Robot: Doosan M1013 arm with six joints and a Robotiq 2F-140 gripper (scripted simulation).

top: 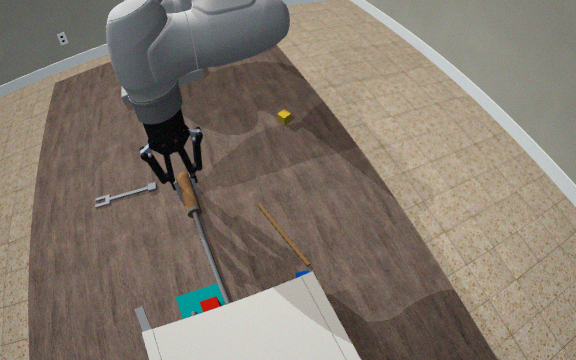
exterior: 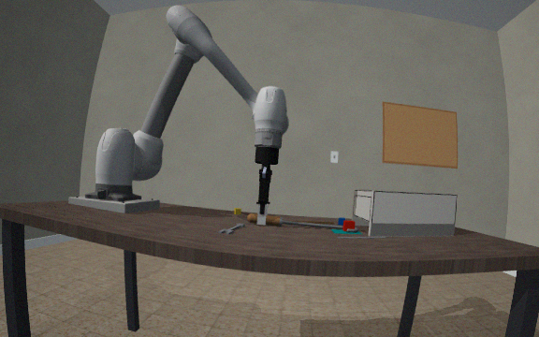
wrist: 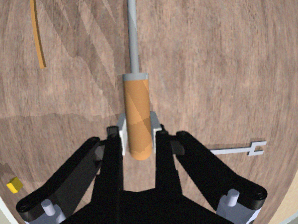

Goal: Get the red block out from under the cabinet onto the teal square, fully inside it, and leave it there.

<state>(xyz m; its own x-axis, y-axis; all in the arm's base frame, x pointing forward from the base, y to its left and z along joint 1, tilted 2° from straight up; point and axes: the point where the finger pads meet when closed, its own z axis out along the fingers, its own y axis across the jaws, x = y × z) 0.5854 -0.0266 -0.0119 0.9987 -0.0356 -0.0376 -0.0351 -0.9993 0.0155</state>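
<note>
The hook tool lies 130 mm ahead of my hand, 40 mm to the right of it and 20 mm below it. From my hand the other things lie so: teal square (270 mm ahead, 60 mm to the right, 40 mm below); grey wrench (70 mm behind, 150 mm to the right, 30 mm below); thin wooden stick (180 mm ahead, 150 mm to the left, 30 mm below).
</note>
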